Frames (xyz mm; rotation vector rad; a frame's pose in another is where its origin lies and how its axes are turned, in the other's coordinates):
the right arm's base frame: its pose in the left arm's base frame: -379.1 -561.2 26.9 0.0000 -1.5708 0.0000
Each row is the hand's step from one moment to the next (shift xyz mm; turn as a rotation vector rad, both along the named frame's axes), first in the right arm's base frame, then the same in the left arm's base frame.
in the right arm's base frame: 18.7 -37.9 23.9 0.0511 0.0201 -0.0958
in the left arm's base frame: -23.9 -37.9 18.7 0.0958 0.0201 0.0511
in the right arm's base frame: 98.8 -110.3 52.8 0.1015 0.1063 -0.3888
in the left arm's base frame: -52.8 -110.3 98.8 0.3888 0.1063 0.1015
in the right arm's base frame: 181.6 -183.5 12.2 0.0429 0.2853 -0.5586
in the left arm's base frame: -12.2 -183.5 181.6 0.5586 0.2853 0.0429
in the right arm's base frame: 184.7 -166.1 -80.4 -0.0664 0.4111 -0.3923
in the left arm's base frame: 80.4 -166.1 184.7 0.3923 0.4111 -0.0664
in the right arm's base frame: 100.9 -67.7 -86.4 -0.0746 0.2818 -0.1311
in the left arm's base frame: 86.4 -67.7 100.9 0.1311 0.2818 -0.0746
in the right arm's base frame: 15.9 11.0 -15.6 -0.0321 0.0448 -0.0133
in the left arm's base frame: 15.6 11.0 15.9 0.0133 0.0448 -0.0321
